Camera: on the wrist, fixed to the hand. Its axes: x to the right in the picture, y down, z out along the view.
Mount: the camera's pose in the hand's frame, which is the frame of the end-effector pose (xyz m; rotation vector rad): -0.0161 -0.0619 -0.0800 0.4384 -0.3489 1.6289
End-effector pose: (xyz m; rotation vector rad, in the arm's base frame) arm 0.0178 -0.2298 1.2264 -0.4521 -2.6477 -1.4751
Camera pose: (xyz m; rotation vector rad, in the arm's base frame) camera 0.0091 -0.3312 1.2151 -2.1115 -1.5000 -0.2601
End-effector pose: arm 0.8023 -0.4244 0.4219 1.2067 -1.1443 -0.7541
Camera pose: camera 0.8808 -0.3992 0.3611 0.1301 -2.1095 0.5947
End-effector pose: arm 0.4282 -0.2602 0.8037 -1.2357 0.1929 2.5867
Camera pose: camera 0.5156 -0.2226 0.7657 0.1649 -1.2326 -1.7963
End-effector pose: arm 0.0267 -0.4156 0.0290 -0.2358 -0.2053 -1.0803
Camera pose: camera -0.0316 -0.4530 -0.0464 -0.1190 -0.4351 0.6345
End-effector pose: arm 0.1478 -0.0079 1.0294 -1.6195 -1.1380 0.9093
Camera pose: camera 0.1998 -0.0359 1.1131 -1.8263 0.5087 2.2685
